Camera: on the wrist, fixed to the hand. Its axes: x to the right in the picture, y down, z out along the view.
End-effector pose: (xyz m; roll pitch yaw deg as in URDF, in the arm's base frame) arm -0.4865 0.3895 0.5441 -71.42 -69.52 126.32
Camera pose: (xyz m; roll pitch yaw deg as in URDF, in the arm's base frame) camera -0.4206 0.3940 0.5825 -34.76 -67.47 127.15
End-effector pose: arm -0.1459 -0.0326 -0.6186 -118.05 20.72 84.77
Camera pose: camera -0.1372 0.0146 -0.5591 -81.12 22.35 83.40
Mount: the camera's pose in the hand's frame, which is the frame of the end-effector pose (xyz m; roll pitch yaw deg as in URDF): 0.0236 -0.0620 -0.0380 37.44 0.35 2.04
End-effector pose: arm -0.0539 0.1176 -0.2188 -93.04 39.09 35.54
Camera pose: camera 0.0140 0.1235 -0.1841 -56.00 41.11 34.93
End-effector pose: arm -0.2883 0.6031 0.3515 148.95 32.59 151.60
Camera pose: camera -0.3406 0.5487 0.3393 -174.58 31.22 149.77
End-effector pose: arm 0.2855 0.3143 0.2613 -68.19 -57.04 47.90
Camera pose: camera 0.3129 0.2577 0.3047 -31.38 -55.01 48.65
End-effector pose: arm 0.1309 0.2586 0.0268 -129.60 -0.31 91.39
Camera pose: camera 0.1201 0.2816 0.0989 -92.18 1.04 89.82
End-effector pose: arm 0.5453 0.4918 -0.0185 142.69 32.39 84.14
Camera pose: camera 0.4750 0.5151 -0.0374 179.26 30.86 82.50
